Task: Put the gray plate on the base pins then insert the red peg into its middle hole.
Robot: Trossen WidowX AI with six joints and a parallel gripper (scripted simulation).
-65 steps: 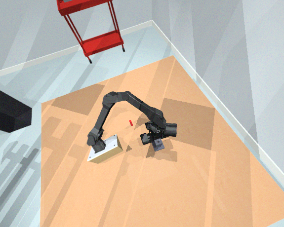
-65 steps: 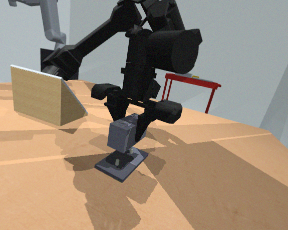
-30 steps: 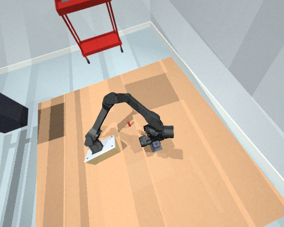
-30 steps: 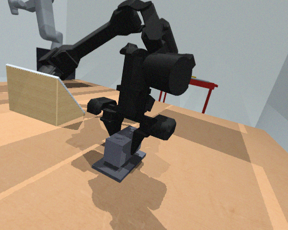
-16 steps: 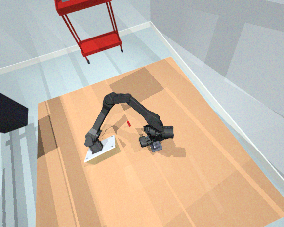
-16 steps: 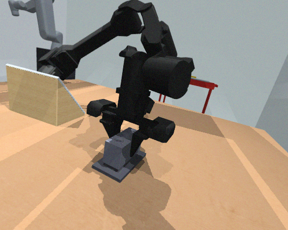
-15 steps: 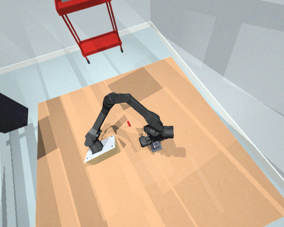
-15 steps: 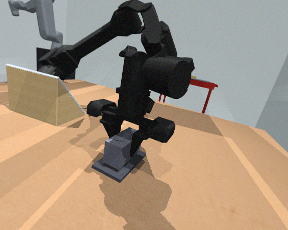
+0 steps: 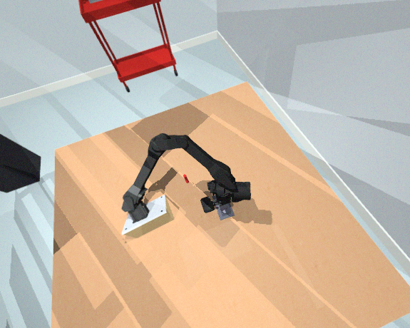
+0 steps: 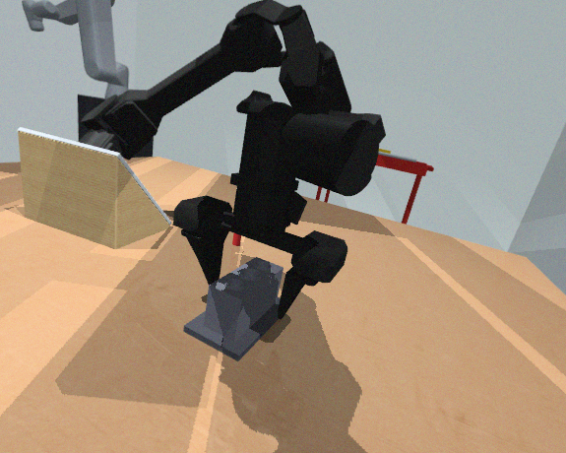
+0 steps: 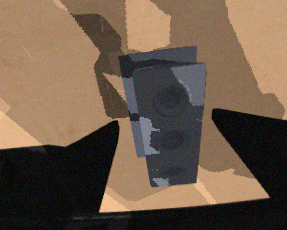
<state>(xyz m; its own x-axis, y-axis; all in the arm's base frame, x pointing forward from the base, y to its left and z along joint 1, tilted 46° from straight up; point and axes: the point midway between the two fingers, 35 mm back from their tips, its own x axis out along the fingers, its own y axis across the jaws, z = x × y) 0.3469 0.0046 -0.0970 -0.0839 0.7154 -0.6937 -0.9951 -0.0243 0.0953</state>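
My gripper tip is now 20 mm below the gray plate. Round my gripper tip: red peg: 180 mm to the left, 120 mm behind, 20 mm above; then base: 20 mm below.
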